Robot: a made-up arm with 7 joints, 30 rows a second.
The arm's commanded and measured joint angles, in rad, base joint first. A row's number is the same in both.
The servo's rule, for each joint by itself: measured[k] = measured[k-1] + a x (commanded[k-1-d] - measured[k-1]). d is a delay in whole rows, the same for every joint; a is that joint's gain. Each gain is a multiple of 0.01, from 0.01 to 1. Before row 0 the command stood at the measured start. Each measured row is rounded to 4 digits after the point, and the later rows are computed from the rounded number. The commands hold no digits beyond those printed.
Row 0, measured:
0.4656 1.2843 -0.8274 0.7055 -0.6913 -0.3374 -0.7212
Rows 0 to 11, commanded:
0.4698 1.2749 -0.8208 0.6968 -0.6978 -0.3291 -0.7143
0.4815 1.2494 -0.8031 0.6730 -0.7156 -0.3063 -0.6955
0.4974 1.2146 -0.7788 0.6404 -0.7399 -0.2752 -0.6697
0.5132 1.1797 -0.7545 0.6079 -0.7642 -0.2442 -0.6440
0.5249 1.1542 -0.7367 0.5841 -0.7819 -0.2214 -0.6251
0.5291 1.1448 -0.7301 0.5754 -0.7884 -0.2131 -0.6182
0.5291 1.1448 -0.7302 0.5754 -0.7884 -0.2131 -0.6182
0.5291 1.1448 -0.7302 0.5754 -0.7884 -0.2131 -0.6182
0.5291 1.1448 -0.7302 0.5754 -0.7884 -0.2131 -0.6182
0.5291 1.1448 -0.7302 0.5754 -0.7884 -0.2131 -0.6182
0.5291 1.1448 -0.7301 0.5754 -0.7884 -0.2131 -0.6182
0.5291 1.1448 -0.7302 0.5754 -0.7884 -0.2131 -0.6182
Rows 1 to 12, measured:
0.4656 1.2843 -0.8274 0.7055 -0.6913 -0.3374 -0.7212
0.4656 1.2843 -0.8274 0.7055 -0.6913 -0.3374 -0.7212
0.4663 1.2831 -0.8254 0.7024 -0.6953 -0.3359 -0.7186
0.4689 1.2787 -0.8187 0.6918 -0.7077 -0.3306 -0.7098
0.4737 1.2704 -0.8067 0.6733 -0.7273 -0.3206 -0.6946
0.4804 1.2586 -0.7910 0.6498 -0.7498 -0.3068 -0.6754
0.4880 1.2450 -0.7747 0.6261 -0.7694 -0.2914 -0.6563
0.4950 1.2320 -0.7613 0.6078 -0.7810 -0.2773 -0.6418
0.5008 1.2207 -0.7520 0.5961 -0.7855 -0.2657 -0.6328
0.5056 1.2108 -0.7455 0.5886 -0.7873 -0.2562 -0.6273
0.5096 1.2022 -0.7409 0.5838 -0.7880 -0.2484 -0.6238
0.5129 1.1947 -0.7377 0.5808 -0.7882 -0.2420 -0.6217
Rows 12 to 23, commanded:
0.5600 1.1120 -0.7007 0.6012 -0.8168 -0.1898 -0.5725
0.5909 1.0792 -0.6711 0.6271 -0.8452 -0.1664 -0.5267
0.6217 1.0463 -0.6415 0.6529 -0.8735 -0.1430 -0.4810
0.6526 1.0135 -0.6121 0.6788 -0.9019 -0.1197 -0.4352
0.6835 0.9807 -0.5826 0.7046 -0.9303 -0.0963 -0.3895
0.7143 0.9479 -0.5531 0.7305 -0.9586 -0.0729 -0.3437
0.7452 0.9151 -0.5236 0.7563 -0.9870 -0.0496 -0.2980
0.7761 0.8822 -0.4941 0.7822 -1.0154 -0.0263 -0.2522
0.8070 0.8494 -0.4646 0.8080 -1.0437 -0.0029 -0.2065
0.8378 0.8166 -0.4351 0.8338 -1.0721 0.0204 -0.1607
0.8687 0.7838 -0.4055 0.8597 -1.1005 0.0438 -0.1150
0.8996 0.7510 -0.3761 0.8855 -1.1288 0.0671 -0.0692
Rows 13 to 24, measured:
0.5157 1.1882 -0.7354 0.5789 -0.7883 -0.2368 -0.6204
0.5180 1.1826 -0.7338 0.5776 -0.7884 -0.2325 -0.6196
0.5251 1.1734 -0.7239 0.5861 -0.8057 -0.2248 -0.6017
0.5363 1.1612 -0.7081 0.6009 -0.8298 -0.2143 -0.5732
0.5508 1.1463 -0.6881 0.6196 -0.8565 -0.2015 -0.5382
0.5681 1.1290 -0.6653 0.6409 -0.8842 -0.1868 -0.4991
0.5877 1.1097 -0.6405 0.6638 -0.9123 -0.1705 -0.4575
0.6092 1.0887 -0.6143 0.6878 -0.9405 -0.1529 -0.4143
0.6323 1.0661 -0.5871 0.7125 -0.9689 -0.1343 -0.3701
0.6567 1.0422 -0.5592 0.7376 -0.9973 -0.1149 -0.3253
0.6823 1.0171 -0.5308 0.7629 -1.0256 -0.0947 -0.2802
0.7087 0.9910 -0.5021 0.7884 -1.0540 -0.0740 -0.2348

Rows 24 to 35, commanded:
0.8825 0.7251 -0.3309 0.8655 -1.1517 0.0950 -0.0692
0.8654 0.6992 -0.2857 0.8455 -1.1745 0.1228 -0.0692
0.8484 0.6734 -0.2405 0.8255 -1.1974 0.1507 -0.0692
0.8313 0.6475 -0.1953 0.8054 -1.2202 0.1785 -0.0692
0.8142 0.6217 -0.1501 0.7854 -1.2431 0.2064 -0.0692
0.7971 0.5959 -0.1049 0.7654 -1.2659 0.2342 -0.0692
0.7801 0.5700 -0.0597 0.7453 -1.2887 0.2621 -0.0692
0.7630 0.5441 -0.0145 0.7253 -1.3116 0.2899 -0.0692
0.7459 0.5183 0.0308 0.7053 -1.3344 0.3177 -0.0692
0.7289 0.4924 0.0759 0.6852 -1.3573 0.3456 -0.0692
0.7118 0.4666 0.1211 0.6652 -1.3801 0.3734 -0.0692
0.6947 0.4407 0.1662 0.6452 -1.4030 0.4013 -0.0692
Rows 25 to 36, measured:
0.7359 0.9641 -0.4731 0.8141 -1.0824 -0.0528 -0.1893
0.7637 0.9364 -0.4440 0.8398 -1.1107 -0.0312 -0.1437
0.7839 0.9089 -0.4101 0.8491 -1.1357 -0.0085 -0.1154
0.7978 0.8816 -0.3728 0.8478 -1.1594 0.0151 -0.0978
0.8064 0.8545 -0.3331 0.8398 -1.1826 0.0395 -0.0869
0.8106 0.8276 -0.2918 0.8274 -1.2055 0.0645 -0.0802
0.8112 0.8008 -0.2493 0.8123 -1.2284 0.0900 -0.0760
0.8088 0.7742 -0.2060 0.7954 -1.2513 0.1160 -0.0734
0.8039 0.7477 -0.1621 0.7774 -1.2741 0.1423 -0.0718
0.7969 0.7212 -0.1178 0.7586 -1.2970 0.1689 -0.0708
0.7882 0.6948 -0.0732 0.7394 -1.3198 0.1957 -0.0702
0.7781 0.6685 -0.0285 0.7199 -1.3427 0.2227 -0.0698

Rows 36 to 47, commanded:
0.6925 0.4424 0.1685 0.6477 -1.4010 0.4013 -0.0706
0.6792 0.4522 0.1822 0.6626 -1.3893 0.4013 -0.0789
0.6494 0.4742 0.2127 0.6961 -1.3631 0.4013 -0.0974
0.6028 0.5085 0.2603 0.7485 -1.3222 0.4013 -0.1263
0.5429 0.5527 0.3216 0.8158 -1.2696 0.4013 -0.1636
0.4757 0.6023 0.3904 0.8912 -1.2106 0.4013 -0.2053
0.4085 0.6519 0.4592 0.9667 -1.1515 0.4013 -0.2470
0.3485 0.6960 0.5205 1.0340 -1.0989 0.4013 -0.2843
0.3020 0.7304 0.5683 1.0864 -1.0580 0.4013 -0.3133
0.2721 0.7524 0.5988 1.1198 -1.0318 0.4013 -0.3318
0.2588 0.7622 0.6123 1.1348 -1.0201 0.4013 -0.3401
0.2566 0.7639 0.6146 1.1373 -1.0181 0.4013 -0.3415
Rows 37 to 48, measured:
0.7668 0.6423 0.0164 0.7002 -1.3655 0.2498 -0.0696
0.7545 0.6161 0.0613 0.6804 -1.3884 0.2771 -0.0694
0.7440 0.5935 0.0935 0.6686 -1.3961 0.2995 -0.0699
0.7330 0.5751 0.1201 0.6664 -1.3920 0.3178 -0.0733
0.7188 0.5620 0.1479 0.6771 -1.3744 0.3328 -0.0825
0.6991 0.5550 0.1816 0.7028 -1.3426 0.3451 -0.0991
0.6725 0.5547 0.2236 0.7435 -1.2981 0.3552 -0.1236
0.6390 0.5609 0.2736 0.7967 -1.2447 0.3635 -0.1546
0.5998 0.5727 0.3293 0.8579 -1.1878 0.3703 -0.1897
0.5571 0.5887 0.3867 0.9213 -1.1336 0.3759 -0.2256
0.5137 0.6071 0.4412 0.9807 -1.0875 0.3805 -0.2589
0.4726 0.6260 0.4885 1.0308 -1.0535 0.3842 -0.2866

